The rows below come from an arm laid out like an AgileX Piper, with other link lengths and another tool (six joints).
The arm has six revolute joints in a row. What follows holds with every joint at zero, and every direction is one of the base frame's. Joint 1 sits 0.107 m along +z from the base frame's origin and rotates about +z. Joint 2 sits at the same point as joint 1 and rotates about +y. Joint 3 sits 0.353 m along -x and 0.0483 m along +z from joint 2 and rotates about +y. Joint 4 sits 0.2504 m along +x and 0.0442 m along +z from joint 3 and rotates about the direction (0.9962, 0, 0.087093). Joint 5 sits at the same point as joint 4 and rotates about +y. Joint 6 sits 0.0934 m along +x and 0.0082 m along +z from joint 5 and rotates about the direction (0.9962, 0, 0.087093). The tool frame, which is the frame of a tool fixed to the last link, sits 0.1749 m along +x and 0.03 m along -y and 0.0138 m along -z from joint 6; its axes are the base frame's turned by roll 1.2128, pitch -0.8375 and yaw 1.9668 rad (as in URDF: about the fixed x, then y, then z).
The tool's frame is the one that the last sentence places.
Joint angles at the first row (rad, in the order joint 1, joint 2, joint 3, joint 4, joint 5, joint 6):
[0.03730, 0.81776, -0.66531, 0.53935, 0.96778, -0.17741]
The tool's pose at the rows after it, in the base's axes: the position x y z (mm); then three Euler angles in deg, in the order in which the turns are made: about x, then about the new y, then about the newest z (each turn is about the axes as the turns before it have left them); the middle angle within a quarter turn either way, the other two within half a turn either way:
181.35, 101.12, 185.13, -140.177, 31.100, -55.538
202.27, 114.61, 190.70, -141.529, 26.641, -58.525
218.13, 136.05, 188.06, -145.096, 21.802, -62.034
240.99, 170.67, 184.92, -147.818, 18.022, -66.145
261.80, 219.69, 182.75, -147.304, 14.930, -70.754
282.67, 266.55, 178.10, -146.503, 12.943, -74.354
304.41, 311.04, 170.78, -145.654, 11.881, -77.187
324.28, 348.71, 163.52, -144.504, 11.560, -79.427
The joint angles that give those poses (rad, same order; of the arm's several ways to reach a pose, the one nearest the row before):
[0.07162, 0.96018, -0.77579, 0.51590, 1.02458, -0.19085]
[0.19182, 1.07841, -0.87701, 0.44829, 1.02428, -0.13809]
[0.36780, 1.20030, -0.97607, 0.32615, 1.02234, -0.02612]
[0.51582, 1.34689, -1.10019, 0.23657, 1.02813, 0.05272]
[0.62092, 1.48627, -1.23152, 0.22134, 1.02812, 0.06764]
[0.69038, 1.61695, -1.36487, 0.21777, 1.02812, 0.06767]
[0.74007, 1.74340, -1.50280, 0.21329, 1.02812, 0.06766]
[0.77159, 1.84990, -1.62767, 0.21169, 1.02618, 0.06405]

